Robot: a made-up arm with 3 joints.
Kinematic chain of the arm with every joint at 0, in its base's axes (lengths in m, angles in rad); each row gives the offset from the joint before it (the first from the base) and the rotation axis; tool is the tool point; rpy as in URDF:
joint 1: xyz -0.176 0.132 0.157 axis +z
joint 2: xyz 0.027 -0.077 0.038 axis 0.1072 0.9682 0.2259
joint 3: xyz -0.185 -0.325 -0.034 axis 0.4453 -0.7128 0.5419
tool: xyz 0.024 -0.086 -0.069 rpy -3.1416 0 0
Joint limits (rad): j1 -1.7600..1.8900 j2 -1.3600..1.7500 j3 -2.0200..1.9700
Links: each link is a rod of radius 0.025 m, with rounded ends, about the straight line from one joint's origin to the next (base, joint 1, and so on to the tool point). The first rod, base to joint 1, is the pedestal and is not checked.
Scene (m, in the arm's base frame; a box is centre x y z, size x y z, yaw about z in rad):
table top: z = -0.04
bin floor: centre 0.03 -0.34 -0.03 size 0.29 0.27 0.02 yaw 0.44
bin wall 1: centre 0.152 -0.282 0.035 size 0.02 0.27 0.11 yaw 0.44
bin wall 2: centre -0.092 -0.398 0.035 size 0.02 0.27 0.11 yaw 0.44
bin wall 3: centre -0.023 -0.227 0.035 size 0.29 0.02 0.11 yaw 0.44
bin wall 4: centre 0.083 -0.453 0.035 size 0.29 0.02 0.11 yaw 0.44
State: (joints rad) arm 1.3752 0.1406 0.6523
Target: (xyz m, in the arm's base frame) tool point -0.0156 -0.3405 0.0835
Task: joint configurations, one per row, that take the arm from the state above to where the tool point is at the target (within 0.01 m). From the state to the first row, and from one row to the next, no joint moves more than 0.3 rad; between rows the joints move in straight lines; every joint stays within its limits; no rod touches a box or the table.
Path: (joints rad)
1: 1.2418 0.3092 0.5417
2: 1.1084 0.4779 0.4311
3: 0.8951 0.6782 0.3926
4: 0.6818 0.8785 0.3541
5: 0.4685 1.0788 0.3157
6: 0.4969 0.7921 0.2561
7: 0.5253 0.5054 0.1965
8: 0.5537 0.2187 0.1369
9: 0.5821 -0.0680 0.0773

